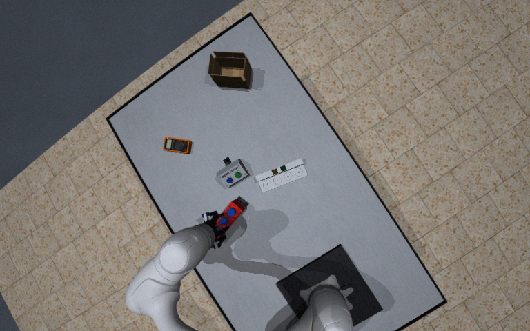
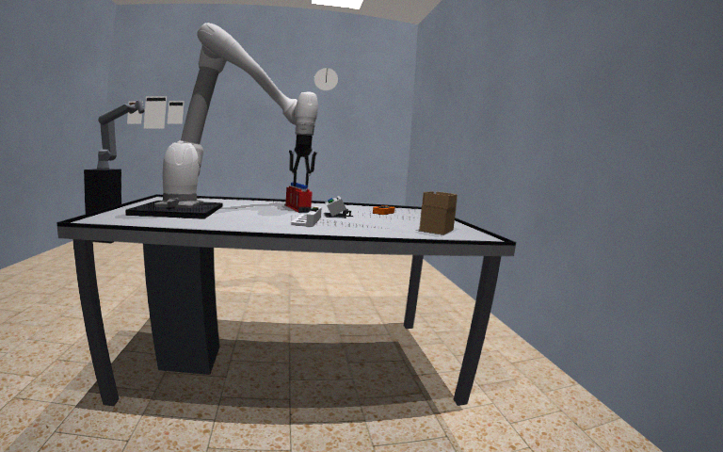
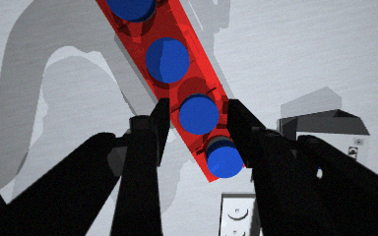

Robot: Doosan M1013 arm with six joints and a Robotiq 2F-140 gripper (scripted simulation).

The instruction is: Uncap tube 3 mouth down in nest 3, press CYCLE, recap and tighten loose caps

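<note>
The blue cap lies 3 cm below my hand. From my hand the other things lie so: key housing (16 cm ahead, 12 cm to the right, 9 cm below); green ready key (14 cm to the right, 14 cm ahead, 8 cm below); blue cycle key (14 cm ahead, 10 cm to the right, 8 cm below).
</note>
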